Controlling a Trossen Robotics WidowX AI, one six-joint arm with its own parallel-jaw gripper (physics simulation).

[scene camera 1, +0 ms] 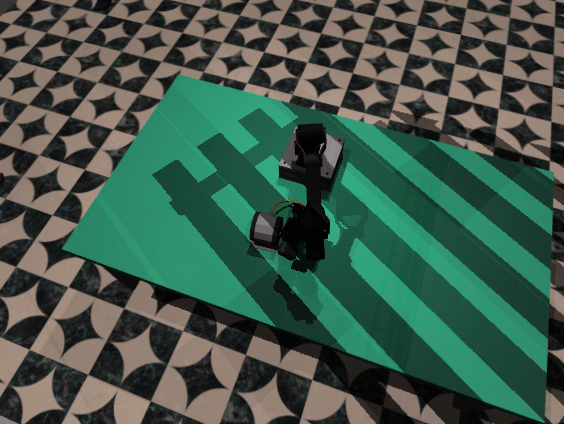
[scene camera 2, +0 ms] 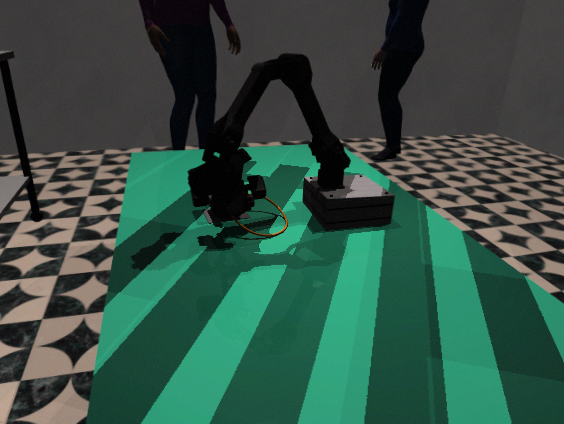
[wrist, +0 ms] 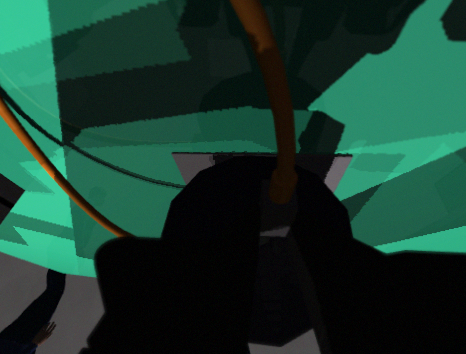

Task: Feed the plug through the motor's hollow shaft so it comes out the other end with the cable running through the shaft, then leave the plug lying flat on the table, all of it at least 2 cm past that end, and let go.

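Places are measured from the arm's base along level axes (x ahead, y left, z up), in metres.
Where they show: gripper, between the fingertips: (scene camera 1: 280,234) (wrist: 272,213); arm's base, origin of its link: (scene camera 2: 330,185).
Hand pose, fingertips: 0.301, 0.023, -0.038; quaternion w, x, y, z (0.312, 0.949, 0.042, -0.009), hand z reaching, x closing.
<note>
Each offset is from my fingertips to the top centre of the thing, as dx, dy, dz. Level surfaces: height alone.
The motor @(-0.004, -0.055, +0.055) (scene camera 1: 265,230) (wrist: 220,200) is a grey cylinder with dark ends, lying on its side on a pale base plate (scene camera 2: 208,216) (wrist: 191,167). In scene camera 2 the arm hides most of it. My gripper (scene camera 1: 283,237) (wrist: 272,213) is at the motor's end face, on the right side in scene camera 1, shut on the dark grey plug @(-0.001, +0.009, +0.010) (wrist: 278,212). The orange cable (scene camera 1: 288,201) (scene camera 2: 287,220) (wrist: 285,115) leaves the plug's rear and loops round beside the motor. The plug's front end is hidden, so whether it is inside the shaft cannot be told.
The arm's grey box base (scene camera 1: 320,161) (scene camera 2: 357,212) stands on the green table @(dz -0.047) (scene camera 1: 135,150) (scene camera 2: 165,160), behind the motor in scene camera 1. Striped shadows cross the table. Two people stand beyond the table in scene camera 2.
</note>
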